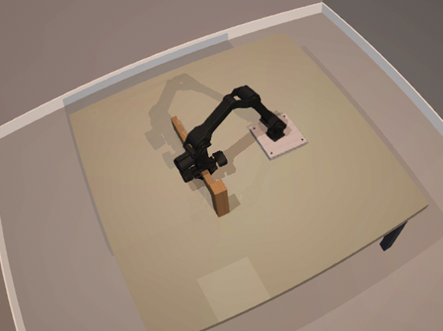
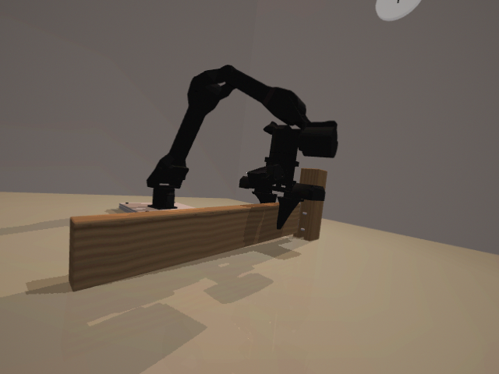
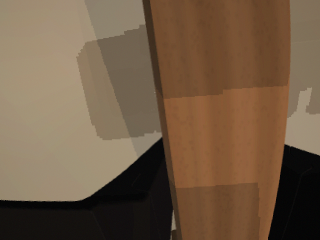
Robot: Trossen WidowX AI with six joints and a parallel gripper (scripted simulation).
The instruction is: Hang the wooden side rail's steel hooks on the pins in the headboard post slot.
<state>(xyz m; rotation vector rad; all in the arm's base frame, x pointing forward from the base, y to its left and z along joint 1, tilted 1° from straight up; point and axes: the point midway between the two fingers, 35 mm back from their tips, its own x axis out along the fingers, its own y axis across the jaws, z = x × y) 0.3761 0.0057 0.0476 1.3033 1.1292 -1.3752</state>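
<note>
Right now my gripper tip is 14 cm to the right of the headboard post, 4 cm below it and 3 cm short of it.
</note>
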